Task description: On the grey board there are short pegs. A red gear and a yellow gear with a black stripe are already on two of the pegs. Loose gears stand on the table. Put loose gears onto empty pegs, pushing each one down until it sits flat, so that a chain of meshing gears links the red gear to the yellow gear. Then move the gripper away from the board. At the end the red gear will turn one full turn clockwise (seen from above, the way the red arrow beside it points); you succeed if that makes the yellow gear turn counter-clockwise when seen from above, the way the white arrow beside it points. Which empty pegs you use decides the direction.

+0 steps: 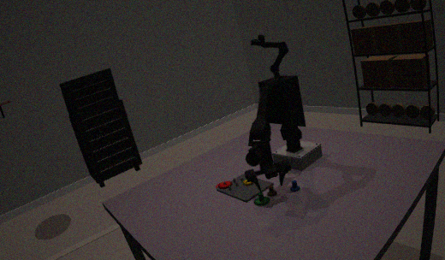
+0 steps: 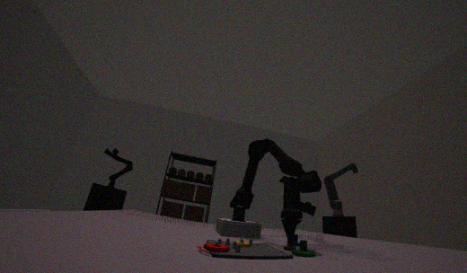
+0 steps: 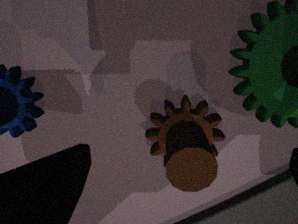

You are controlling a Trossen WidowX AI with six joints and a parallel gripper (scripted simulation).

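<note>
The red gear lies 90 mm ahead of my gripper tip, 240 mm to the right of it and 10 mm below it. Also, from my gripper tip: green gear (60 mm ahead, 10 mm to the left, 10 mm below); then blue gear (80 mm behind, 60 mm to the left, 10 mm below); then yellow gear (160 mm to the right, 10 mm below).
</note>
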